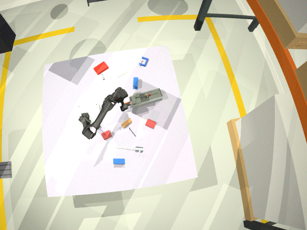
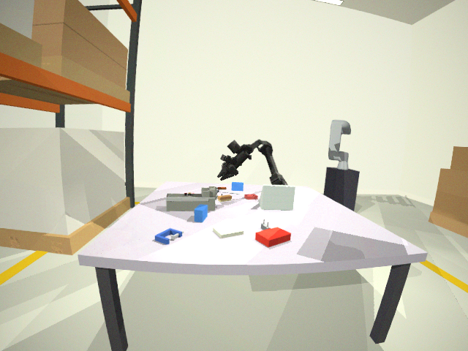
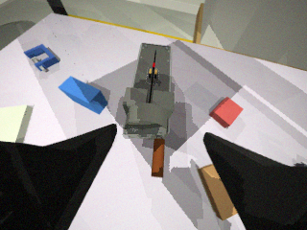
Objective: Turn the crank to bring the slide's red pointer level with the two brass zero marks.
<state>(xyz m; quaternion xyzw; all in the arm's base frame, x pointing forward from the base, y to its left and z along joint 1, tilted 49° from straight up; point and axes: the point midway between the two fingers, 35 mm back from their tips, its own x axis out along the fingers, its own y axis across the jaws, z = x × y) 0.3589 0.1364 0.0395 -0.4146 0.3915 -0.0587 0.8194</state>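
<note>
Right now my gripper tip is 60 mm above the orange-brown crank handle, 20 mm past it and 10 mm to the left of it. The rest, counted from my gripper tip: red pointer 180 mm ahead, 80 mm below, 60 mm to the left; crank 60 mm below; brown block 150 mm to the right, 150 mm below, 40 mm behind.
</note>
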